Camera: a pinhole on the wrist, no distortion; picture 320 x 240 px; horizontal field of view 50.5 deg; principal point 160.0 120.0 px. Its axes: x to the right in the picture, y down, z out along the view. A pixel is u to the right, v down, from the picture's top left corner.
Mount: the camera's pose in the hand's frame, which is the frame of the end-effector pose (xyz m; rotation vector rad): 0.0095 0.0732 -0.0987 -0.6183 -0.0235 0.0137
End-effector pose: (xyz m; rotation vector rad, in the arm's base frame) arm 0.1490 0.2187 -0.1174 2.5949 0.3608 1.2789
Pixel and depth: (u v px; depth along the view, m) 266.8 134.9 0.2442
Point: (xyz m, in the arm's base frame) 0.2991 0.0227 -0.0457
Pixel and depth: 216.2 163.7 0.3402
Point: 0.3421 -0.0677 -0.0726
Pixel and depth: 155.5 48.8 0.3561
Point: 0.3600 -0.0107 -0.1929
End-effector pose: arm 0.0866 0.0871 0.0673 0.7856 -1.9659 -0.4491
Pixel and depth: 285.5 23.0 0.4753
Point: -0.3799 0.1409 0.1390
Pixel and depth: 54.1 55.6 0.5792
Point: -0.3332 0.4411 -0.0764
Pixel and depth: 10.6 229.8 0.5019
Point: -0.1865 0.5982 0.1123
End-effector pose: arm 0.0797 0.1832 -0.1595 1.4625 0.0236 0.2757
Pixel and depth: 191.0 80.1 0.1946
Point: 0.0862 0.1298 0.0169
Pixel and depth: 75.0 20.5 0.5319
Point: -0.0183 -0.2360 0.1150
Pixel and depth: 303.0 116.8 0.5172
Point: 0.2835 -0.0651 0.2768
